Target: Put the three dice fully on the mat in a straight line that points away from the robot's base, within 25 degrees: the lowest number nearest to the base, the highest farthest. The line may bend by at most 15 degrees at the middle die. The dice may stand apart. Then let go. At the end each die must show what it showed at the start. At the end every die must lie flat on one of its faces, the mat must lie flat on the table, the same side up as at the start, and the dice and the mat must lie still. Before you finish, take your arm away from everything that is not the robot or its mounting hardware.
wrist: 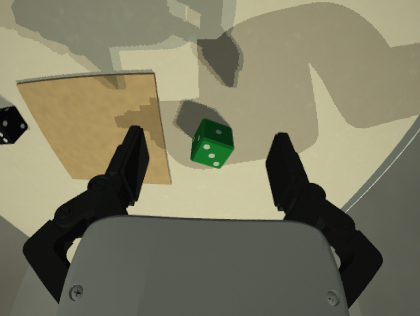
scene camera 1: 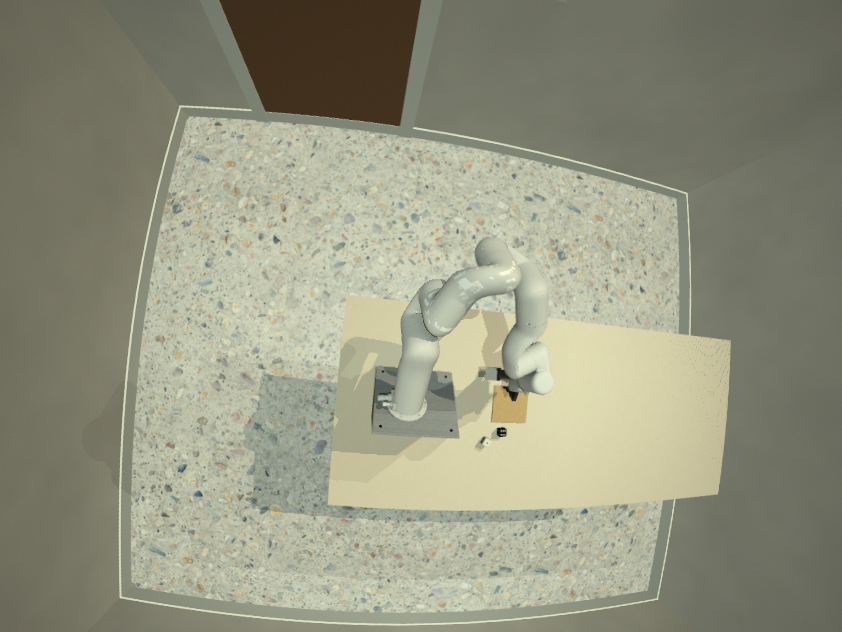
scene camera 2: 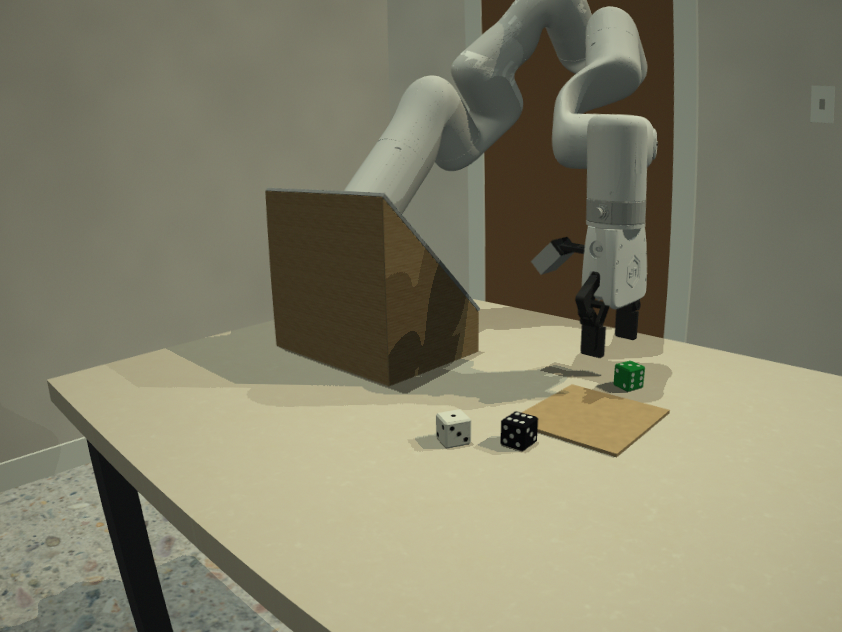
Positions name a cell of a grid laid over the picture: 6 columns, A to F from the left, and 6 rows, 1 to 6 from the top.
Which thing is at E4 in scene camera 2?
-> A green die.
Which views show the brown mat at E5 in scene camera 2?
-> The wrist view, scene camera 1 and scene camera 2: all of them.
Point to a green die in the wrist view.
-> At D3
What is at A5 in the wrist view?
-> My gripper.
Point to a brown mat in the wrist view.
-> B3
